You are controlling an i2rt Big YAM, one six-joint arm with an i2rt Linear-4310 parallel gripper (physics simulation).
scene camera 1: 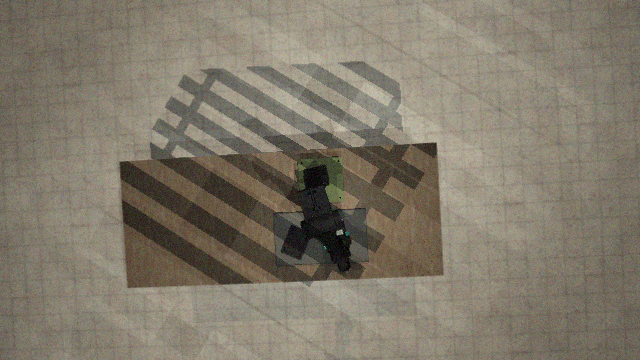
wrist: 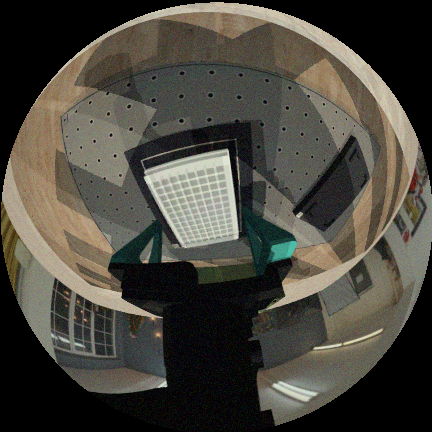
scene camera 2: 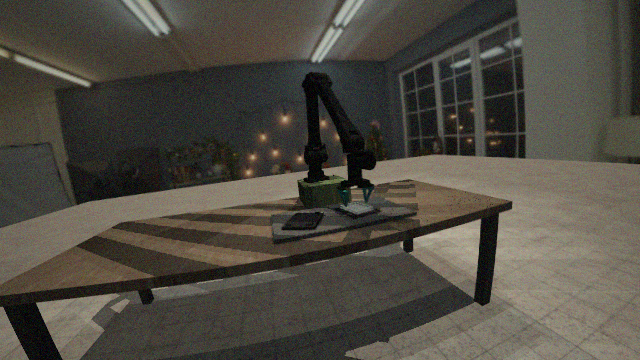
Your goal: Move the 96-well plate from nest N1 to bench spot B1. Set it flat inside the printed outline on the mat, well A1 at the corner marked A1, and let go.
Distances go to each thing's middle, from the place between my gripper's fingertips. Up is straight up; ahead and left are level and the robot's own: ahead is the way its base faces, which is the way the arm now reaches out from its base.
Scene:
I see the white well plate (wrist: 195,194) 10 mm below my hand. From my hand the other things lie so: dark printed rectangle with white outline (wrist: 236,137): 20 mm below.

